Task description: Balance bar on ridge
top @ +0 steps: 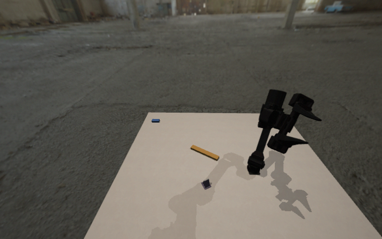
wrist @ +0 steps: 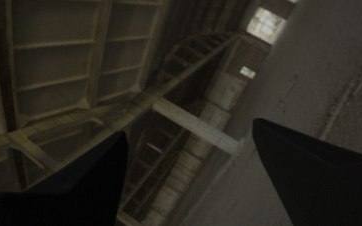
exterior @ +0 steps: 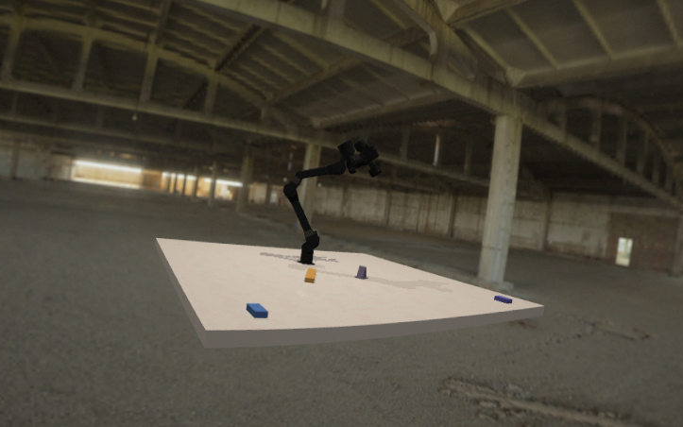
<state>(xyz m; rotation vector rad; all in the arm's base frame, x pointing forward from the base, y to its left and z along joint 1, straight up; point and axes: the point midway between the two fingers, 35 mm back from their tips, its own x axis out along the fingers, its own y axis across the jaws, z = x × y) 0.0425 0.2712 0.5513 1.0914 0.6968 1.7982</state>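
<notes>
The bar lies 270 mm ahead of my gripper tip, 430 mm to the right of it and 560 mm below it. Also, from my gripper tip: blue block (700 mm ahead, 800 mm to the right, 560 mm below).
</notes>
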